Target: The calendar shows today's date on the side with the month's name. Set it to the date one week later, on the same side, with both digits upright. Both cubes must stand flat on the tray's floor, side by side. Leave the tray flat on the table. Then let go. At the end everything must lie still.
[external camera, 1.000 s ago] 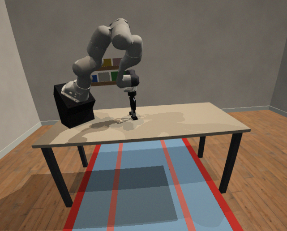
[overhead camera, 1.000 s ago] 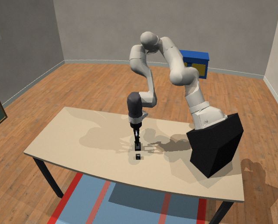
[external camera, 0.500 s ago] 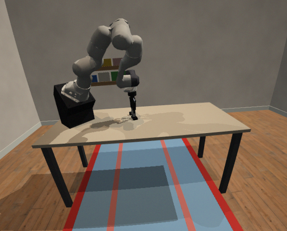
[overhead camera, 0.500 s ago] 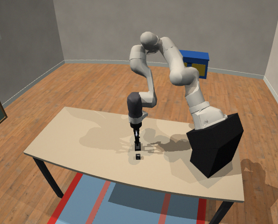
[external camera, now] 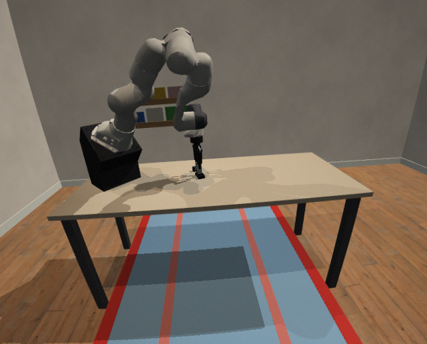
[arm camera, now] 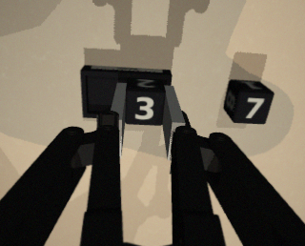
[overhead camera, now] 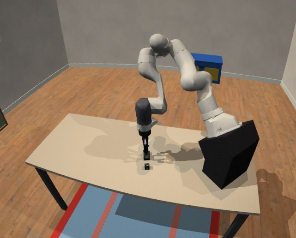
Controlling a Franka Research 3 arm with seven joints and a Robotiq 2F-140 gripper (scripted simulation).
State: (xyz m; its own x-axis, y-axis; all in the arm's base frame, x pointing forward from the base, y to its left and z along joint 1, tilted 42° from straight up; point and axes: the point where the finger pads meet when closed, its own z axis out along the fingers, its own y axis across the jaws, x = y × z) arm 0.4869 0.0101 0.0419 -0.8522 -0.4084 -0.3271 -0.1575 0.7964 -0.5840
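Right now my hand is 40 mm above the black tray and 20 mm to the left of it.
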